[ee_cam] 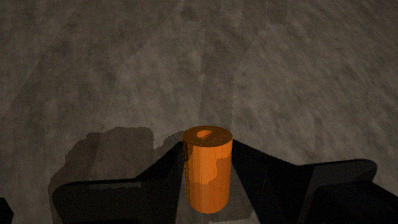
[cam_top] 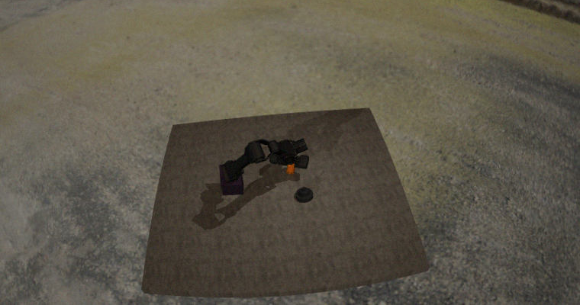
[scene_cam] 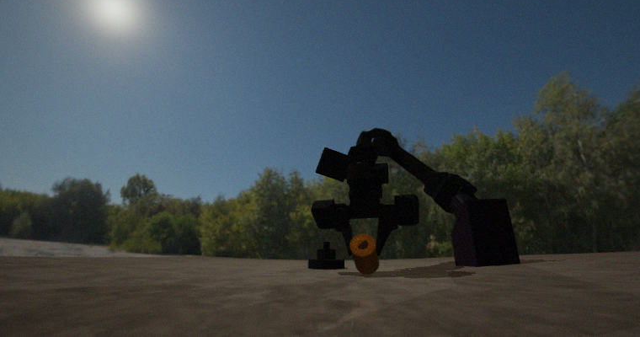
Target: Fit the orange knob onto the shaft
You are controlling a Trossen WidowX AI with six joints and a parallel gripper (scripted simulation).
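The dark round pedestal lies 200 mm to the right of my gripper tip and 50 mm ahead of it. From my gripper tip the other things lie so: orange knob 20 mm to the right, 10 mm behind.
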